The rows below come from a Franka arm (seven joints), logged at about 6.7 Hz.
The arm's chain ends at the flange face. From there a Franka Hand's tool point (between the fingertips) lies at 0.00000 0.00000 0.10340 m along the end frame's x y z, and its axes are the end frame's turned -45 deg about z.
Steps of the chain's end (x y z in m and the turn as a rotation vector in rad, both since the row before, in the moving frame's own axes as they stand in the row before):
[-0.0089 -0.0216 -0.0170 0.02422 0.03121 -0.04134]
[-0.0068 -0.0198 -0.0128 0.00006 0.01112 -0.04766]
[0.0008 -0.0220 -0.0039 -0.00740 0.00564 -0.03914]
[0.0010 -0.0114 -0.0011 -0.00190 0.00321 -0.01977]
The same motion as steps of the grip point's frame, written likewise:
[0.0130 -0.0211 -0.0171 -0.00494 0.03919 -0.04134]
[0.0100 -0.0180 -0.0128 -0.00782 0.00791 -0.04766]
[0.0160 -0.0140 -0.0039 -0.00922 -0.00124 -0.03914]
[0.0089 -0.0070 -0.0011 -0.00361 0.00093 -0.01977]

